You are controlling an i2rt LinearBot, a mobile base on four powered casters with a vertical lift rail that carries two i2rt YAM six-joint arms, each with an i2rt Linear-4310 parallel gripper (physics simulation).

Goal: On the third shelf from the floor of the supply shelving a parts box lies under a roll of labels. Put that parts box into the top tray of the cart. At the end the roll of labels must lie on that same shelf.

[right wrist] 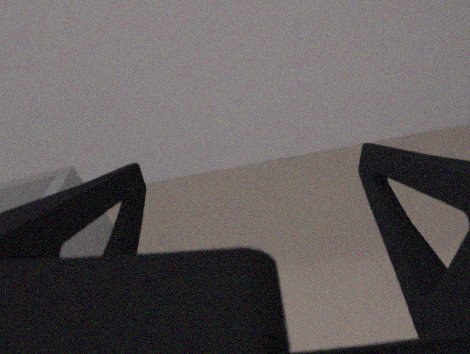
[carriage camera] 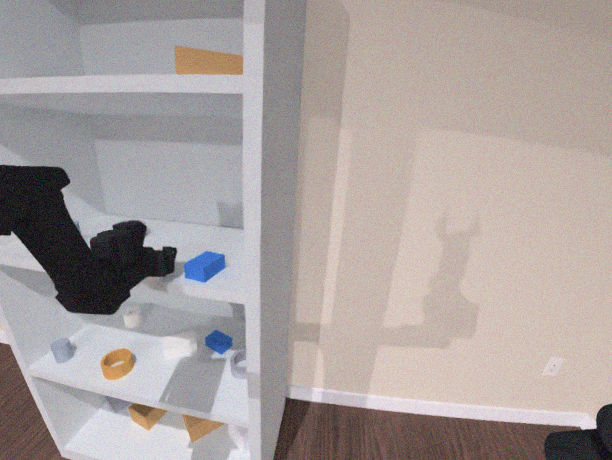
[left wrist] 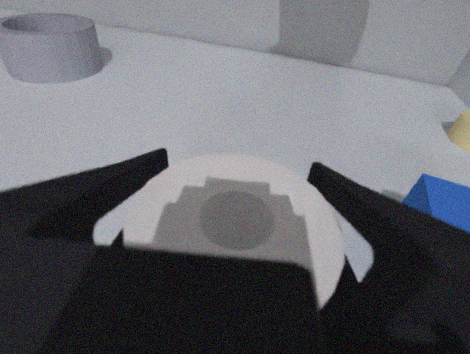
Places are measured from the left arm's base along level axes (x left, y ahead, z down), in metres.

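Where they show: left gripper, fingertip midpoint: (carriage camera: 163, 249) (left wrist: 238, 166); right gripper, fingertip midpoint: (right wrist: 250, 166).
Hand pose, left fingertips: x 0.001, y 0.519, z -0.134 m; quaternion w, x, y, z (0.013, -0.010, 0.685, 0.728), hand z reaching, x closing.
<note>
Things, the pixels of their top centre, and the offset from my left fingertips. "spot": a spot on its surface instead.
- blue parts box at its top centre: (carriage camera: 205, 259) dx -0.122, dy -0.026, dz +0.010 m
- shelving's right post at a spot on its surface: (carriage camera: 253, 200) spot: dx -0.263, dy -0.120, dz -0.174 m
- grey ring at its top centre: (left wrist: 44, 22) dx +0.226, dy +0.212, dz +0.002 m
- yellow ring at a spot on its surface: (left wrist: 461, 134) spot: dx -0.222, dy +0.143, dz +0.038 m
- orange ring at its top centre: (carriage camera: 116, 358) dx +0.257, dy +0.055, dz +0.457 m
- white box at its top centre: (carriage camera: 179, 340) dx +0.077, dy +0.171, dz +0.467 m
- small blue box at its top centre: (carriage camera: 218, 337) dx -0.071, dy +0.192, dz +0.467 m
- orange box at its top centre: (carriage camera: 226, 62) dx -0.139, dy +0.177, dz -0.508 m
The blue parts box (carriage camera: 204, 266) (left wrist: 445, 200) sits near the front edge of the third shelf (carriage camera: 220, 294) (left wrist: 200, 90), towards its right end. My left gripper (carriage camera: 170, 261) (left wrist: 238, 166) is shut on the white roll of labels (left wrist: 290, 175), a round disc between its fingers. The gripper is just left of the box in the carriage view; the box's top is uncovered. I cannot tell how far the roll is above the shelf. My right gripper (right wrist: 250, 166) is open and empty, away from the shelf. The cart does not show in these views.
The shelving's right post (carriage camera: 253, 200) stands close beside the parts box. A grey ring (left wrist: 52, 55) and a yellow ring (left wrist: 461, 134) share its shelf. Below are an orange ring (carriage camera: 106, 370), a white box (carriage camera: 179, 346) and a small blue box (carriage camera: 218, 342). An orange box (carriage camera: 208, 62) lies above.
</note>
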